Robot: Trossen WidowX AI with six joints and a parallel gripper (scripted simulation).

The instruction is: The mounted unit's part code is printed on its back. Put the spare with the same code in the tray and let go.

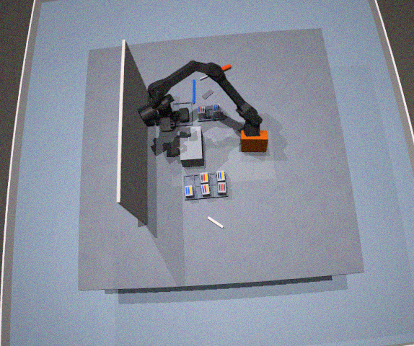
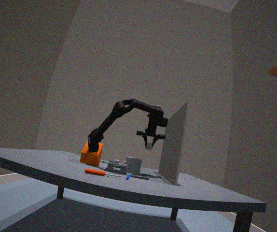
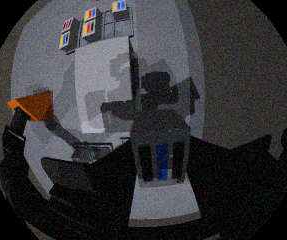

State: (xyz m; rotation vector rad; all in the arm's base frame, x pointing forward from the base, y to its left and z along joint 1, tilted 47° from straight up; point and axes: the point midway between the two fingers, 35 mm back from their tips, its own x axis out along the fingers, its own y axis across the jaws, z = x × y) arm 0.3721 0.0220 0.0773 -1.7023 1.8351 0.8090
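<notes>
Right now the tray is 30 mm behind my gripper tip, 140 mm to the right of it and 180 mm below it. The rest, counted from my gripper tip: tall panel 150 mm ahead, 60 mm to the left, 40 mm above; mounted unit 80 mm behind, 60 mm to the left, 130 mm below; grey spare 20 mm above.
</notes>
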